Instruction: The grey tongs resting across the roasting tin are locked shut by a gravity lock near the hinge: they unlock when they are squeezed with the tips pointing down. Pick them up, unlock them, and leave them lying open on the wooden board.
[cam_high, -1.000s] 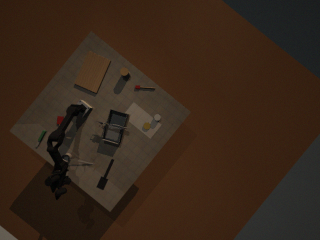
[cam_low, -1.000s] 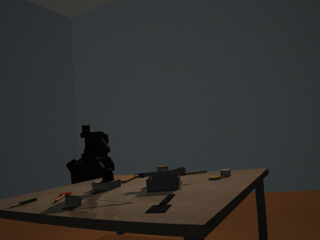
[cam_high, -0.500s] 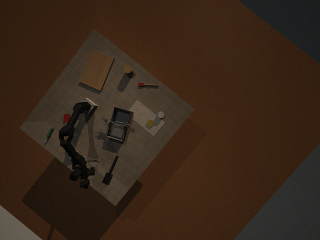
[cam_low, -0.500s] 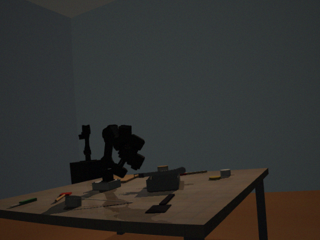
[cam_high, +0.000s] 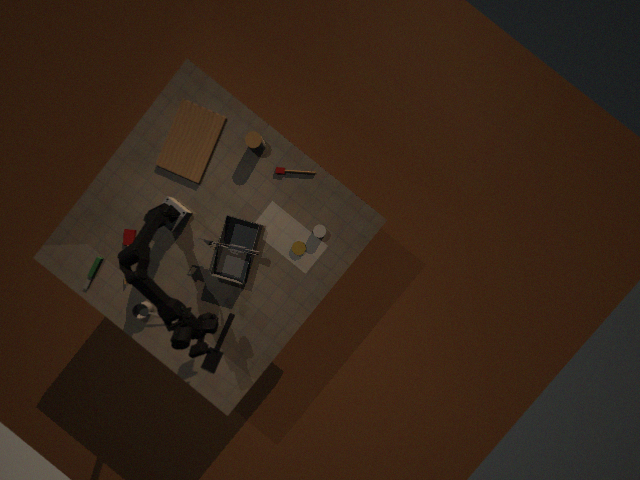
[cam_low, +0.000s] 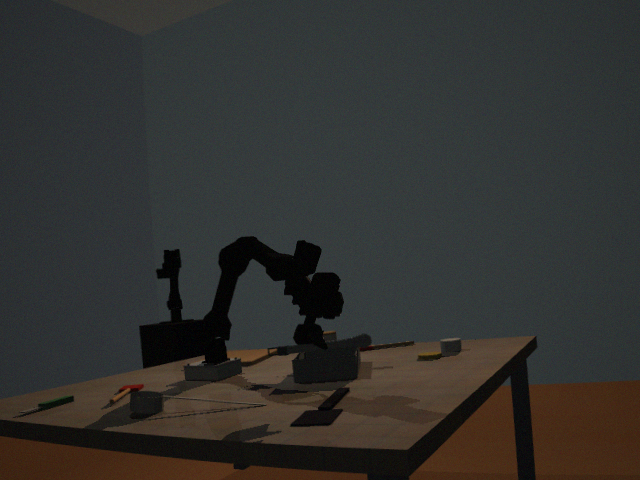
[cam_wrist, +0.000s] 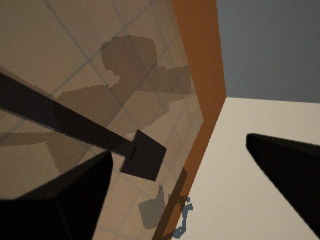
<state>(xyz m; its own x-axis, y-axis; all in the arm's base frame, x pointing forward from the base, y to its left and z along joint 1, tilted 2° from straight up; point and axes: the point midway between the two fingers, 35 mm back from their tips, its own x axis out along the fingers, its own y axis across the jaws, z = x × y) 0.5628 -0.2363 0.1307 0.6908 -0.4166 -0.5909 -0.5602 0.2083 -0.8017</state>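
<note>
My gripper tip is now 24 cm past the grey roasting tin, 35 cm to the right of it and 12 cm above it. Round my gripper tip: black spatula (3 cm ahead, 9 cm to the right, 14 cm below); yellow disc (2 cm behind, 56 cm to the left, 14 cm below); red tool (64 cm behind, 6 cm to the right, 14 cm below).
</note>
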